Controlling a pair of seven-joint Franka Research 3 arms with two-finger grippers.
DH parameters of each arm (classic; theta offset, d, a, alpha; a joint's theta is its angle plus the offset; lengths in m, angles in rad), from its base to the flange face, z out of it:
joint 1: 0 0.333 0 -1.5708
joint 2: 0 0 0 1.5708
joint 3: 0 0.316 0.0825 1.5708
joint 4: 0 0 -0.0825 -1.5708
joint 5: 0 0.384 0 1.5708
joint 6: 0 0 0.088 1.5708
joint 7: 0 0.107 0 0
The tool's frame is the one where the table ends.
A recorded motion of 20 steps. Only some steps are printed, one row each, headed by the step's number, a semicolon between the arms.
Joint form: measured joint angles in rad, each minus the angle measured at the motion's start. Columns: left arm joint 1, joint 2, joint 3, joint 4, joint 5, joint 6, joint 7; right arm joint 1, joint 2, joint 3, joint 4, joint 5, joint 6, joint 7.
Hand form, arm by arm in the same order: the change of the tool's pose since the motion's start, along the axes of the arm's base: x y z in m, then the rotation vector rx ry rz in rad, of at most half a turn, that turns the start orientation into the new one. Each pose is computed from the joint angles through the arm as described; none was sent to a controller.
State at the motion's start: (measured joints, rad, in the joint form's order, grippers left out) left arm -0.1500 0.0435 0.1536 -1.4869 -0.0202 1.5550 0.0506; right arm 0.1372 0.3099 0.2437 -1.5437 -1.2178 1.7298 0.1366
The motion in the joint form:
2: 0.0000 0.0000 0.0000 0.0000 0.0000 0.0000 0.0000; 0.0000 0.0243 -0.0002 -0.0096 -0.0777 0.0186 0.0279
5: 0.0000 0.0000 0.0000 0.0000 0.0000 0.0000 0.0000; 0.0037 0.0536 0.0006 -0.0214 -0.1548 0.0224 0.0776
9: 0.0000 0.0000 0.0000 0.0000 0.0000 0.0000 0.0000; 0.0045 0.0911 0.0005 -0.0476 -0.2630 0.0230 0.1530
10: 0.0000 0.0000 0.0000 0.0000 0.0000 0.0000 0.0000; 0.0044 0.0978 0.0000 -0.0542 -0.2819 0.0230 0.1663
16: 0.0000 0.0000 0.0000 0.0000 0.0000 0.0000 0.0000; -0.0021 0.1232 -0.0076 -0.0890 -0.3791 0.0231 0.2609
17: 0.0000 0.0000 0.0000 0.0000 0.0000 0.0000 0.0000; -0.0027 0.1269 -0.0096 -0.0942 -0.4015 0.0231 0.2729
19: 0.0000 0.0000 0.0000 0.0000 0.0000 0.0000 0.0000; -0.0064 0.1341 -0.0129 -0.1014 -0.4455 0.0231 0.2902
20: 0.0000 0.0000 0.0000 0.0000 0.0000 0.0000 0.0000; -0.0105 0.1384 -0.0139 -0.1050 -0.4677 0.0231 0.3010
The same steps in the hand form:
2: 0.0000 0.0000 0.0000 0.0000 0.0000 0.0000; 0.0072 0.0011 -0.0143 -0.0573 -0.0231 0.0278
5: 0.0000 0.0000 0.0000 0.0000 0.0000 0.0000; 0.0130 0.0039 -0.0335 -0.1103 -0.0531 0.0435
9: 0.0000 0.0000 0.0000 0.0000 0.0000 0.0000; 0.0189 0.0044 -0.0627 -0.1835 -0.0947 0.0651
10: 0.0000 0.0000 0.0000 0.0000 0.0000 0.0000; 0.0196 0.0041 -0.0689 -0.1966 -0.1002 0.0697
16: 0.0000 0.0000 0.0000 0.0000 0.0000 0.0000; 0.0229 -0.0040 -0.0952 -0.2512 -0.1577 0.0808
17: 0.0000 0.0000 0.0000 0.0000 0.0000 0.0000; 0.0236 -0.0053 -0.0984 -0.2664 -0.1675 0.0875
19: 0.0000 0.0000 0.0000 0.0000 0.0000 0.0000; 0.0257 -0.0091 -0.1033 -0.2976 -0.1839 0.1009
20: 0.0000 0.0000 0.0000 0.0000 0.0000 0.0000; 0.0270 -0.0120 -0.1063 -0.3121 -0.1929 0.1061

